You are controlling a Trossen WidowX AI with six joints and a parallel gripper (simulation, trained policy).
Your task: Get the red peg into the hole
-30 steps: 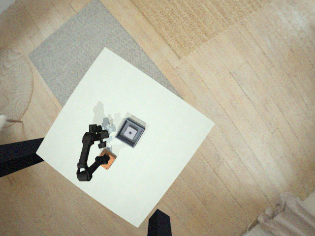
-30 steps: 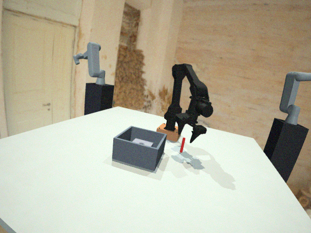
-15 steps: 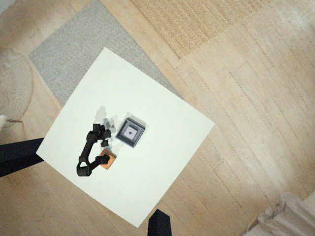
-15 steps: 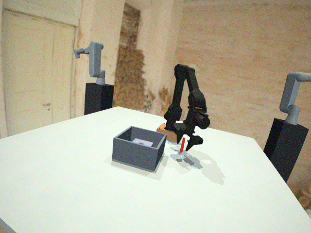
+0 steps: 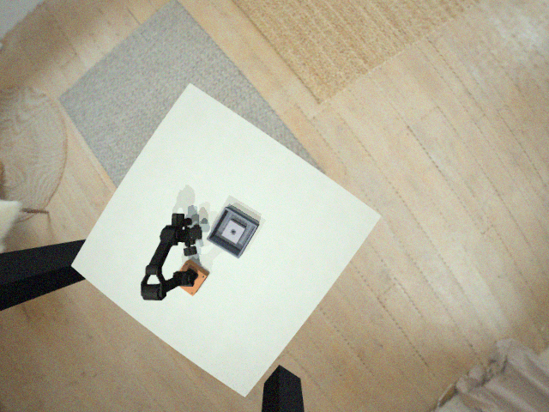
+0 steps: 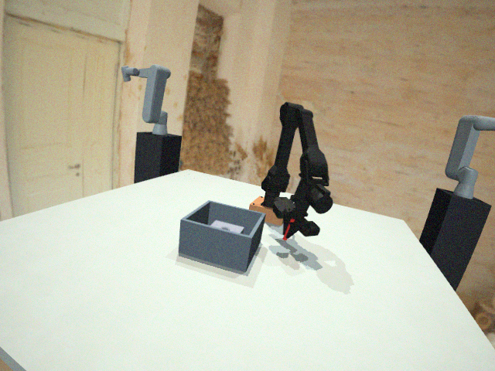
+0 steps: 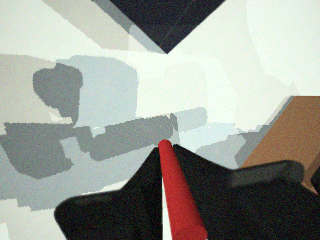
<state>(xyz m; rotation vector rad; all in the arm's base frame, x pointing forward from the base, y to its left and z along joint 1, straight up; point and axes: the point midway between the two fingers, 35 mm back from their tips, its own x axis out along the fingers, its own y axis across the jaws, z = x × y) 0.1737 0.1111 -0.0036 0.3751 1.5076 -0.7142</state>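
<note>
Now: gripper tip 16 cm short of the pale plate, 15 cm to the left of it and 3 cm below it. Round my gripper tip: red peg 3 cm above, 1 cm to the left; then grey box 16 cm ahead, 15 cm to the right, 1 cm above.
</note>
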